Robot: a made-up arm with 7 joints. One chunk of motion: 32 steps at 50 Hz.
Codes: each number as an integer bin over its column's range. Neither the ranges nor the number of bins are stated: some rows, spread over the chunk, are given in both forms.
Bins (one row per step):
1: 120 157 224 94 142 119
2: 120 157 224 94 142 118
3: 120 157 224 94 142 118
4: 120 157 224 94 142 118
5: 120 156 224 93 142 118
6: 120 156 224 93 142 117
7: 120 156 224 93 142 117
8: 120 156 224 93 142 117
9: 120 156 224 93 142 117
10: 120 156 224 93 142 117
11: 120 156 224 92 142 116
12: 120 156 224 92 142 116
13: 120 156 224 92 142 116
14: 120 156 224 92 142 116
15: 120 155 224 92 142 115
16: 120 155 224 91 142 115
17: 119 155 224 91 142 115
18: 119 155 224 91 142 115
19: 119 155 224 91 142 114
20: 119 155 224 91 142 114
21: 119 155 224 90 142 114
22: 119 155 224 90 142 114
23: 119 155 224 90 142 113
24: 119 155 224 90 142 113
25: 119 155 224 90 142 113
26: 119 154 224 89 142 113
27: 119 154 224 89 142 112
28: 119 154 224 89 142 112
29: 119 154 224 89 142 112
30: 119 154 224 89 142 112
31: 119 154 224 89 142 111
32: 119 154 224 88 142 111
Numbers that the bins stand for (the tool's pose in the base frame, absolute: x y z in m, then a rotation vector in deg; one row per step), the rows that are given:
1: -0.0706 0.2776 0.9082 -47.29 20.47 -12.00
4: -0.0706 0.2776 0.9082 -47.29 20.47 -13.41
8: -0.0706 0.2682 0.9082 -48.71 20.47 -14.82
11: -0.0706 0.2682 0.9082 -50.12 20.47 -16.24
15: -0.0706 0.2588 0.9082 -50.12 20.47 -17.65
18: -0.0800 0.2588 0.9082 -51.53 20.47 -17.65
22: -0.0800 0.2588 0.9082 -52.94 20.47 -19.06
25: -0.0800 0.2588 0.9082 -52.94 20.47 -20.47
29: -0.0800 0.2494 0.9082 -54.35 20.47 -21.88
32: -0.0800 0.2494 0.9082 -55.76 20.47 -23.29
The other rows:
2: -0.0706 0.2776 0.9082 -47.29 20.47 -13.41
3: -0.0706 0.2776 0.9082 -47.29 20.47 -13.41
5: -0.0706 0.2682 0.9082 -48.71 20.47 -13.41
6: -0.0706 0.2682 0.9082 -48.71 20.47 -14.82
7: -0.0706 0.2682 0.9082 -48.71 20.47 -14.82
9: -0.0706 0.2682 0.9082 -48.71 20.47 -14.82
10: -0.0706 0.2682 0.9082 -48.71 20.47 -14.82
12: -0.0706 0.2682 0.9082 -50.12 20.47 -16.24
13: -0.0706 0.2682 0.9082 -50.12 20.47 -16.24
14: -0.0706 0.2682 0.9082 -50.12 20.47 -16.24
16: -0.0706 0.2588 0.9082 -51.53 20.47 -17.65
17: -0.0800 0.2588 0.9082 -51.53 20.47 -17.65
19: -0.0800 0.2588 0.9082 -51.53 20.47 -19.06
20: -0.0800 0.2588 0.9082 -51.53 20.47 -19.06
21: -0.0800 0.2588 0.9082 -52.94 20.47 -19.06
23: -0.0800 0.2588 0.9082 -52.94 20.47 -20.47
24: -0.0800 0.2588 0.9082 -52.94 20.47 -20.47
26: -0.0800 0.2494 0.9082 -54.35 20.47 -20.47
27: -0.0800 0.2494 0.9082 -54.35 20.47 -21.88
28: -0.0800 0.2494 0.9082 -54.35 20.47 -21.88
30: -0.0800 0.2494 0.9082 -54.35 20.47 -21.88
31: -0.0800 0.2494 0.9082 -54.35 20.47 -23.29

